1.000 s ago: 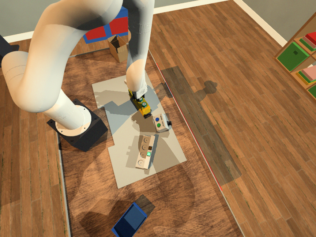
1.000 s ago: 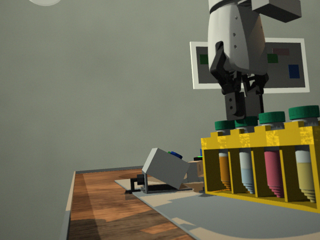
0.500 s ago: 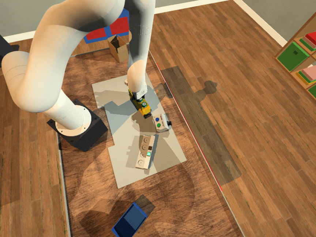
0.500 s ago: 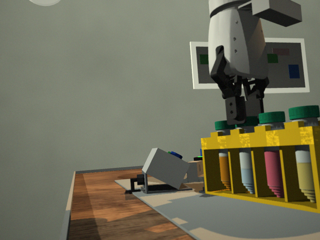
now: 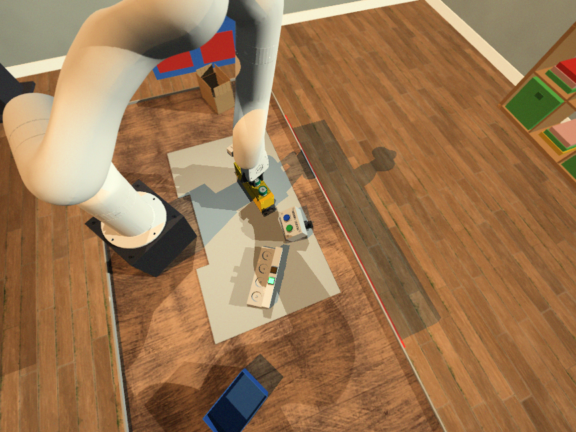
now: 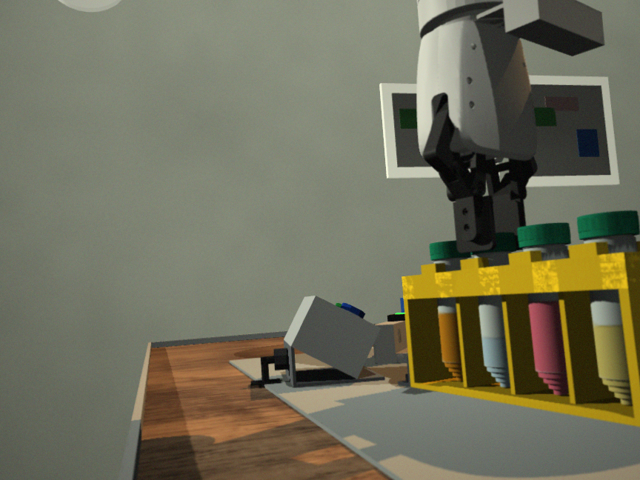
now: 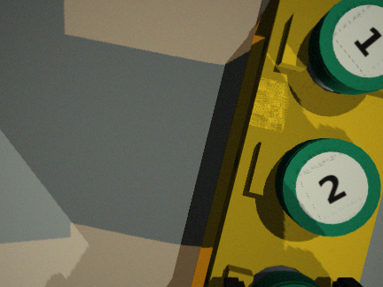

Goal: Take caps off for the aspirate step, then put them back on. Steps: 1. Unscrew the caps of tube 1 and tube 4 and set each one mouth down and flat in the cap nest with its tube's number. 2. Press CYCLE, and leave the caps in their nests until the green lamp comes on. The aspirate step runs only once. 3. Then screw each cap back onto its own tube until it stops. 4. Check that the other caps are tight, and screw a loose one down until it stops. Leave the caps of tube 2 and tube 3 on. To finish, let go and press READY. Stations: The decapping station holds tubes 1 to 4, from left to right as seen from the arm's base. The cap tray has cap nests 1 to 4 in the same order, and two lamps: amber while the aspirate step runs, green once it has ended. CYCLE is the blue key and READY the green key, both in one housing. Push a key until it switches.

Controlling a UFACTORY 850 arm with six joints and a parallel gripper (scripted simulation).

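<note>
The green cap lies 5 cm to the right of my hand, 2 cm ahead of it and 1 cm below it. Also, from my hand: blue cycle key 16 cm to the right, 9 cm ahead, 6 cm below; then grey key housing 18 cm to the right, 11 cm ahead, 8 cm below; then green key 20 cm to the right, 9 cm ahead, 6 cm below.
</note>
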